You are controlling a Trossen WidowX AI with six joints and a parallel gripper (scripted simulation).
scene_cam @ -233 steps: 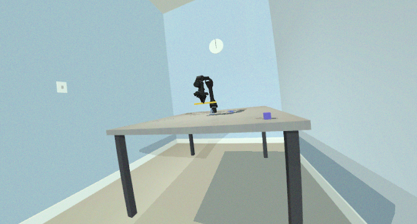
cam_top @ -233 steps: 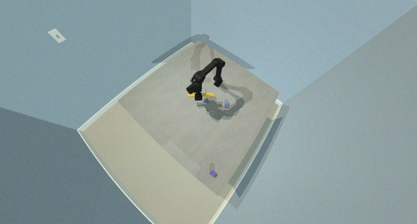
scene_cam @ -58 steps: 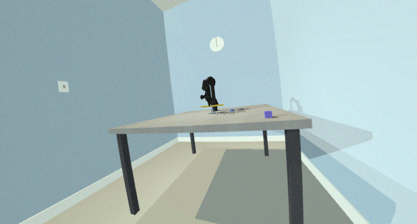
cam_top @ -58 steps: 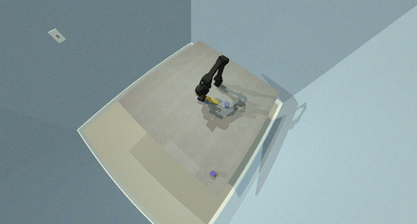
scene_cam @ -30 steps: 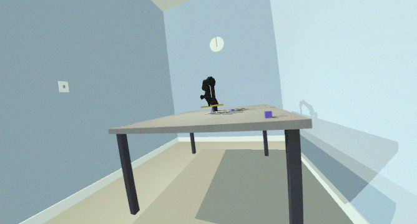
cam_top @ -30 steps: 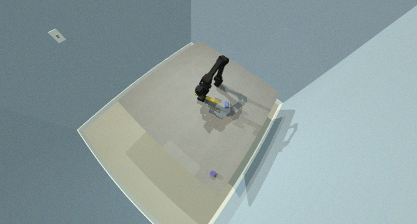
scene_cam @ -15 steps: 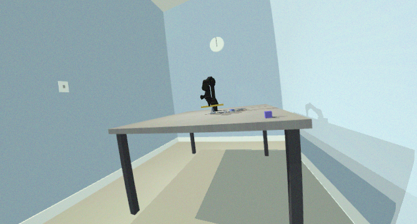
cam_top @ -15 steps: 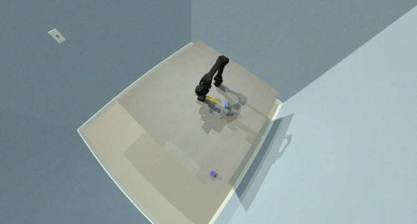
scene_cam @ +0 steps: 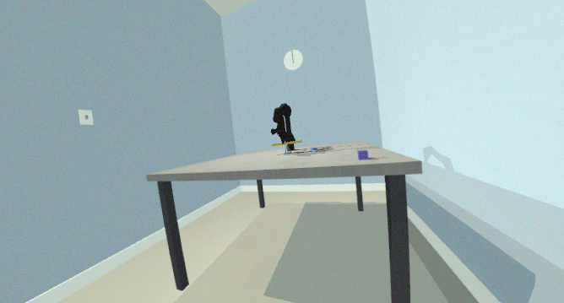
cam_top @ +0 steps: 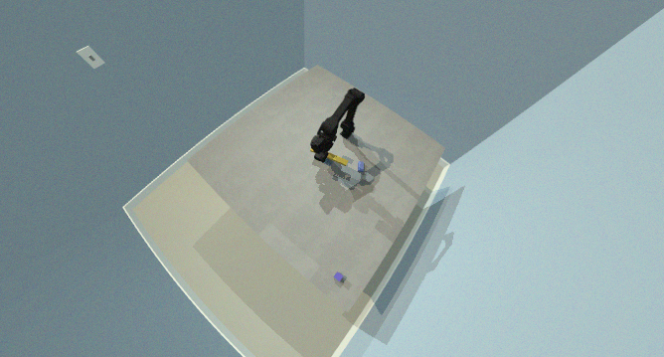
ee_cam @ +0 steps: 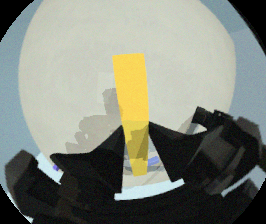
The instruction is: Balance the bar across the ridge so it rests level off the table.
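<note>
Right now my gripper tip is 30 mm to the right of the yellow bar and 10 mm past it. Round my gripper tip: blue block: 210 mm to the left, 120 mm behind, 70 mm below; purple cube: 480 mm to the left, 480 mm ahead, 60 mm below.
</note>
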